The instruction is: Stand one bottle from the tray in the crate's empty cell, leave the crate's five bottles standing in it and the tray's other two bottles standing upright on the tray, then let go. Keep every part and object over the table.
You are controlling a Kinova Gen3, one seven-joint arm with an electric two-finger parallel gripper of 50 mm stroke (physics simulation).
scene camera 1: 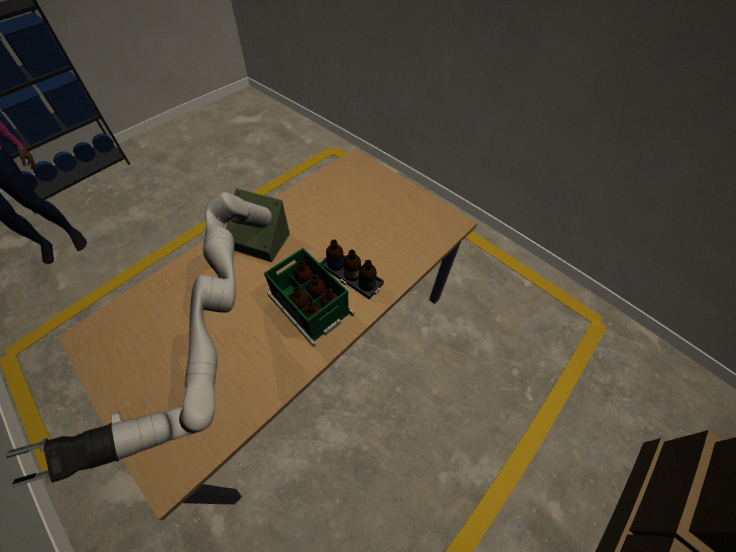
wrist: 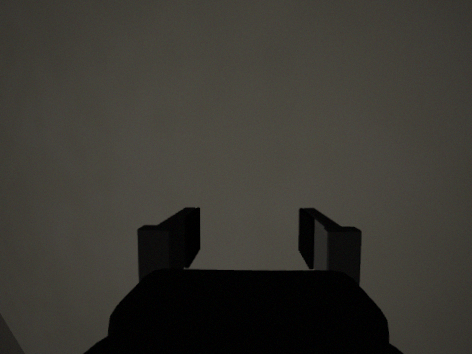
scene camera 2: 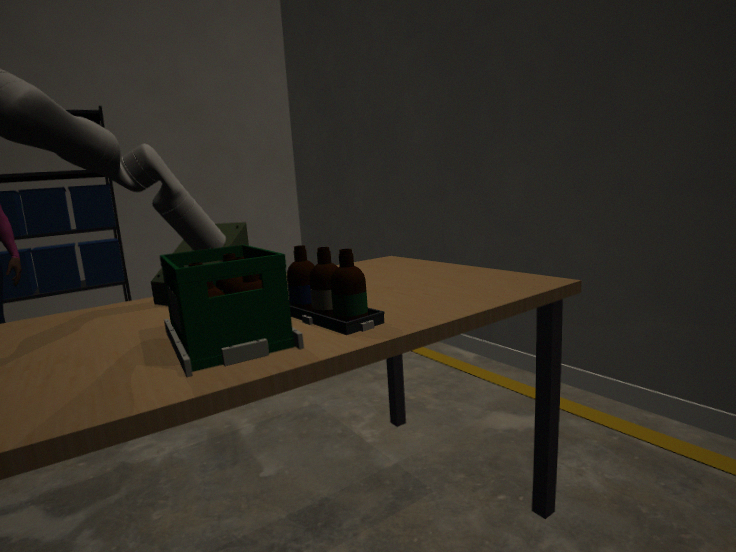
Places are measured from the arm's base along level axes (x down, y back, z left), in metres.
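Where they show: gripper, fingertip midpoint: (scene camera 1: 10, 468) (wrist: 249, 229); arm's base, origin of the base link: (scene camera 1: 262, 217) (scene camera 2: 212, 246).
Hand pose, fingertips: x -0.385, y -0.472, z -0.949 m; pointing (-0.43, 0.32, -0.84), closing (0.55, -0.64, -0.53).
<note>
Things, the pixels of their top centre, and the offset from my fingertips. Level surfaces: height alone.
- green crate, middle of its top: (scene camera 2: 216, 254) (scene camera 1: 305, 281) dz +0.825, dx +0.367, dy +0.077 m
- table, its level: dx +0.542 m
- dark tray, middle of its top: (scene camera 2: 326, 306) (scene camera 1: 351, 271) dz +1.050, dx +0.516, dy +0.048 m
- blue-labelled, middle of its top: (scene camera 2: 299, 246) (scene camera 1: 333, 241) dz +1.045, dx +0.382, dy +0.136 m
- pale-labelled, middle of its top: (scene camera 2: 323, 247) (scene camera 1: 351, 251) dz +1.053, dx +0.382, dy +0.045 m
- green-labelled, middle of its top: (scene camera 2: 345, 249) (scene camera 1: 368, 262) dz +1.055, dx +0.382, dy -0.037 m
The green crate (scene camera 1: 329, 320) (scene camera 2: 237, 326) stands on the table (scene camera 1: 368, 196) (scene camera 2: 428, 279). Five brown bottles stand in it; its empty cell is at the left corner in the scene camera 1 view. Beside it, the dark tray (scene camera 1: 359, 289) (scene camera 2: 332, 322) holds three upright brown bottles in a row: blue-labelled (scene camera 1: 334, 256) (scene camera 2: 301, 279), pale-labelled (scene camera 1: 351, 265) (scene camera 2: 323, 279) and green-labelled (scene camera 1: 368, 276) (scene camera 2: 348, 285). My gripper (scene camera 1: 11, 469) (wrist: 249, 229) is open and empty, far from crate and tray, past the table's near-left end in the scene camera 1 view.
The arm rises from a green angled block (scene camera 1: 278, 237) (scene camera 2: 236, 233) behind the crate. Pale strips (scene camera 1: 291, 317) (scene camera 2: 178, 350) edge the crate's foot. A person (scene camera 1: 17, 190) and a rack of blue bins stand beyond the table. Brown boxes (scene camera 1: 659, 493) are at the lower right.
</note>
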